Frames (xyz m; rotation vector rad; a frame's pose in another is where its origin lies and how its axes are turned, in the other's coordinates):
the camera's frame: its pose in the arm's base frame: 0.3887 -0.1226 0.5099 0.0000 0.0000 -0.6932
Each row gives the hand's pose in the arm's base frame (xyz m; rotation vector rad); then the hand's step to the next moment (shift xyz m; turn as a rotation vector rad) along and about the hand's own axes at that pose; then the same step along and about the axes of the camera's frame.
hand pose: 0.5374 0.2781 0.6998 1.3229 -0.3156 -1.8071
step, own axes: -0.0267 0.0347 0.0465 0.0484 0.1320 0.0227
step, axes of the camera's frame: -0.0082 -0.0243 0.0585 0.1090 -0.0684 0.0610
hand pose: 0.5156 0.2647 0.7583 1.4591 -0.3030 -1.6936
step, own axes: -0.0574 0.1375 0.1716 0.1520 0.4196 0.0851
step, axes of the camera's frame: -0.0108 -0.1378 0.1804 0.3393 -0.2273 0.1990
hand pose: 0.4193 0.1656 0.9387 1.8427 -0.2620 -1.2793
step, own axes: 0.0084 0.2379 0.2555 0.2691 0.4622 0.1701
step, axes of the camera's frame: 0.0703 -0.3113 0.1418 0.4236 -0.3392 0.1431
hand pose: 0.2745 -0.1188 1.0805 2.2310 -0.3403 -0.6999
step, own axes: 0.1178 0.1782 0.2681 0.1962 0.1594 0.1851
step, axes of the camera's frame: 0.1621 -0.2952 -0.0639 0.2313 -0.2025 -0.0607
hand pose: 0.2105 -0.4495 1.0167 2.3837 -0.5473 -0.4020
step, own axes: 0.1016 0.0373 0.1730 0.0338 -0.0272 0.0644
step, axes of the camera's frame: 0.1106 -0.1242 -0.1183 0.0277 -0.0175 -0.0704
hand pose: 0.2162 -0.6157 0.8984 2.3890 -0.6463 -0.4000
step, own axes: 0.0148 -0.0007 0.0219 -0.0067 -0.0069 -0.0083
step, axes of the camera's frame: 0.0141 -0.0120 -0.0189 -0.0076 0.0098 0.0027
